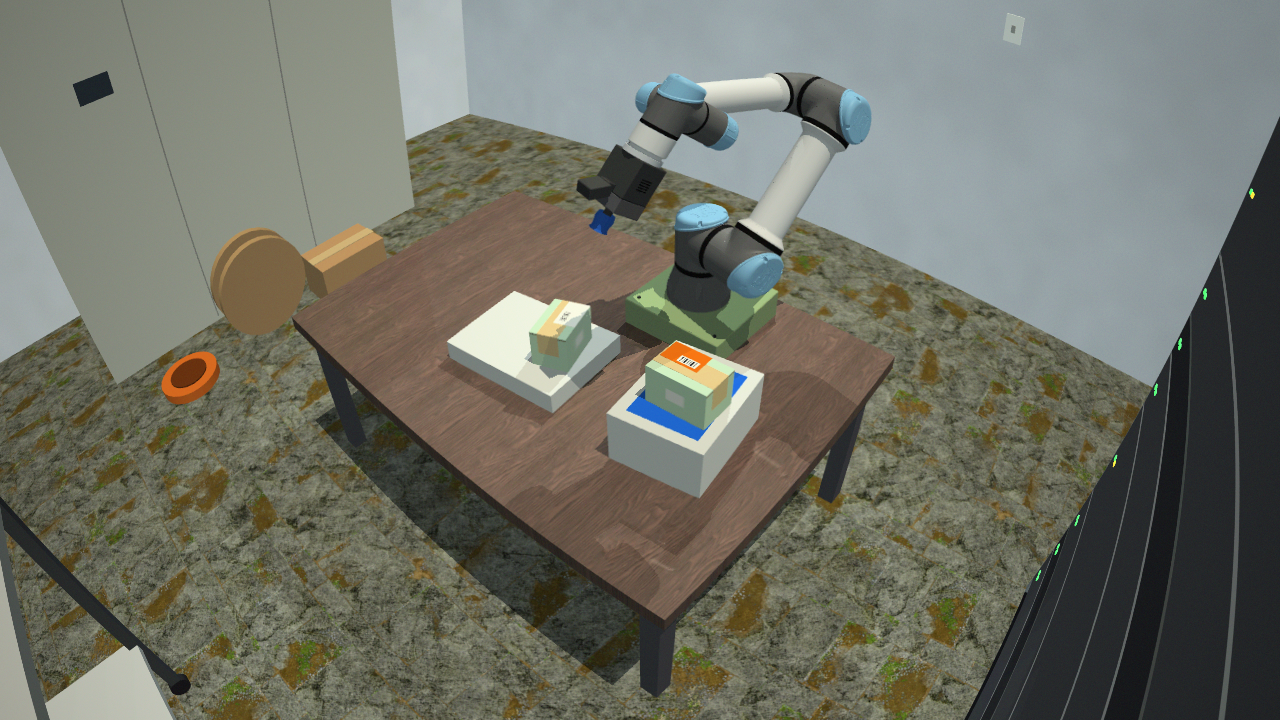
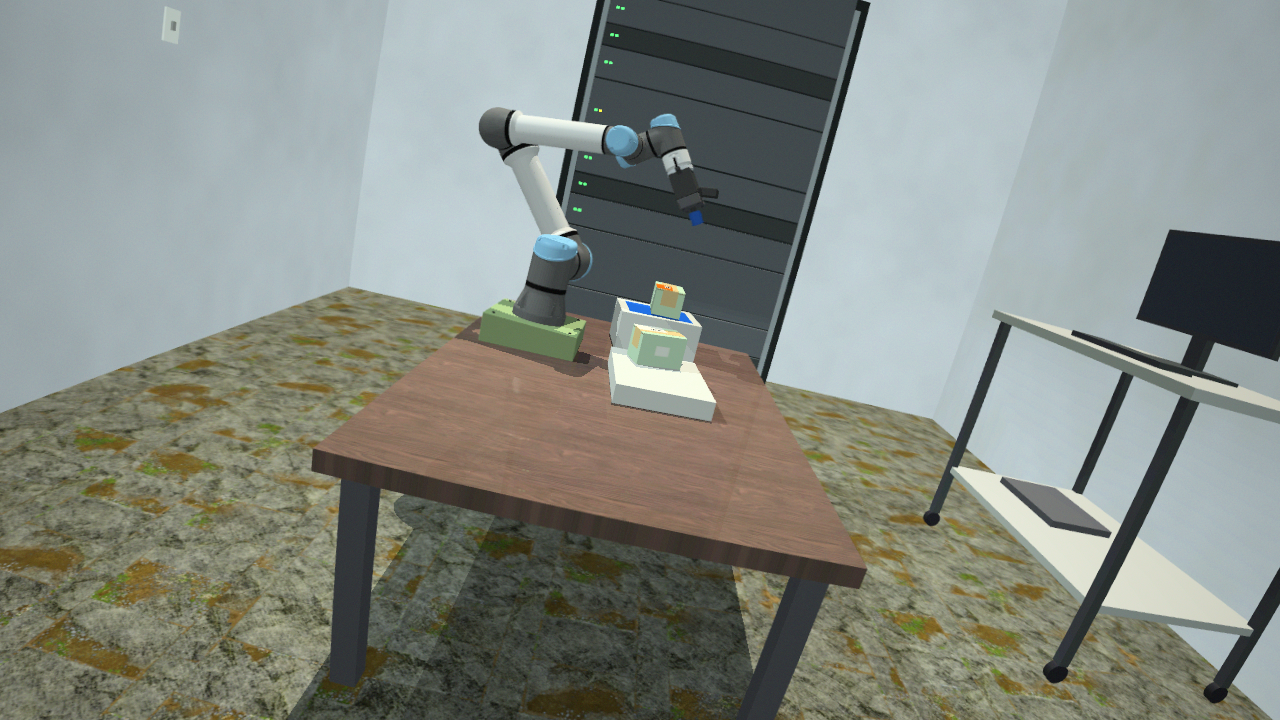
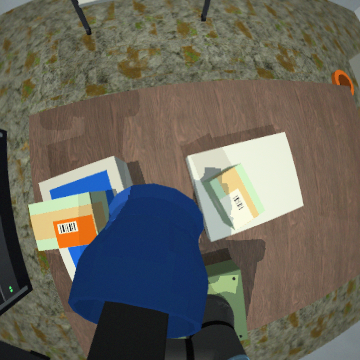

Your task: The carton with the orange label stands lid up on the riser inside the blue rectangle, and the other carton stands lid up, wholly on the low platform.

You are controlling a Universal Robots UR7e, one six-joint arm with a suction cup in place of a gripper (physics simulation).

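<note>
The carton with the orange label (image 1: 677, 396) (image 2: 667, 301) (image 3: 75, 227) stands label up on the white riser (image 1: 653, 447) (image 2: 689, 342) (image 3: 80, 174). Blue of the rectangle (image 1: 662, 422) (image 2: 639, 308) (image 3: 82, 185) shows around its base. The other carton (image 1: 561, 334) (image 2: 660, 349) (image 3: 235, 197) stands on the low white platform (image 1: 492, 335) (image 2: 662, 394) (image 3: 275, 175), its white barcode label up, towards the platform's riser side. My blue suction cup (image 1: 600, 229) (image 2: 696, 220) (image 3: 155, 200) is off and empty. It hangs tilted in the air, well above the table and apart from both cartons.
The arm's green base block (image 1: 644, 313) (image 2: 528, 338) (image 3: 227, 280) is on the wooden table (image 1: 393, 286) (image 2: 537, 429) (image 3: 160, 120). A dark server rack (image 2: 707, 107) stands behind the table. A wheeled cart (image 2: 1127, 367) with a monitor (image 2: 1208, 291) stands at the right.
</note>
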